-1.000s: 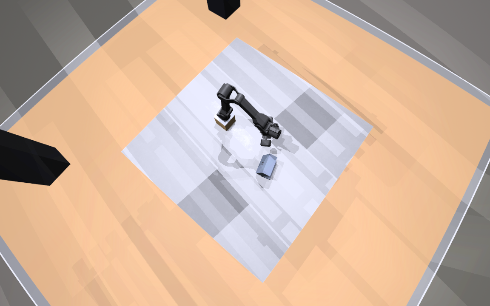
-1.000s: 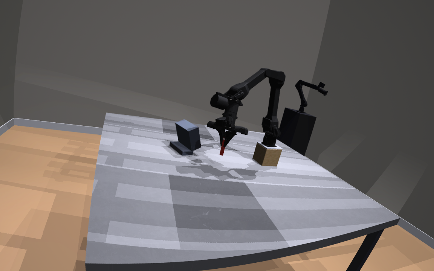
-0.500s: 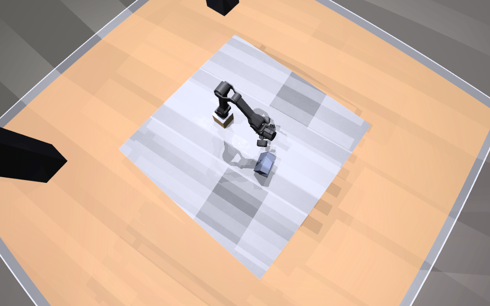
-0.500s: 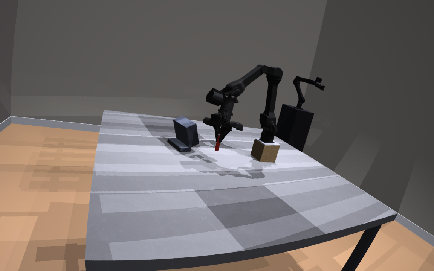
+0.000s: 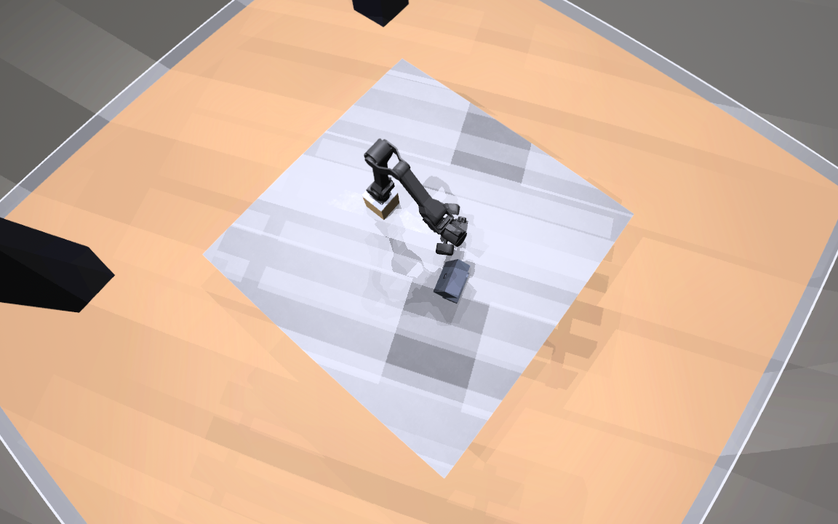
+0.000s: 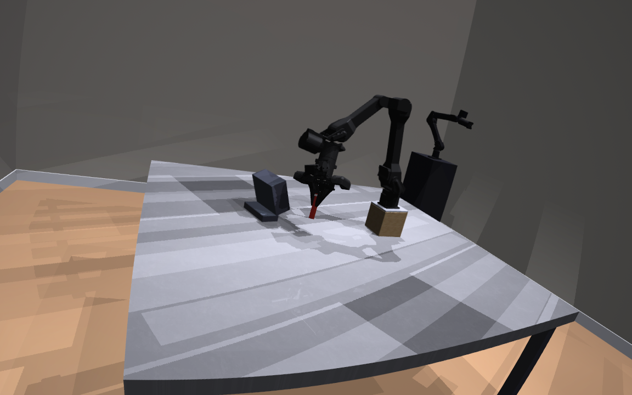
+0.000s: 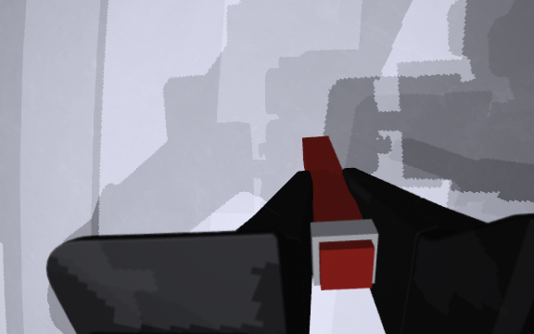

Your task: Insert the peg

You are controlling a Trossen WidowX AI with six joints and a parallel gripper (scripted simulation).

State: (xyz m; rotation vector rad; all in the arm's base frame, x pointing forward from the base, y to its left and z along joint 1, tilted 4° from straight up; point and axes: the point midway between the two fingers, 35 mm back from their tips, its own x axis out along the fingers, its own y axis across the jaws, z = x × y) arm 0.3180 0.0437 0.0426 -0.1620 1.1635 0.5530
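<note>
The sloped panel is 150 mm to the right of my gripper tip, 100 mm ahead of it and 10 mm below it. Round my gripper tip: red square peg (20 mm above, 10 mm to the right, 10 mm behind); then low foot (140 mm to the right, 120 mm ahead, 80 mm below).
</note>
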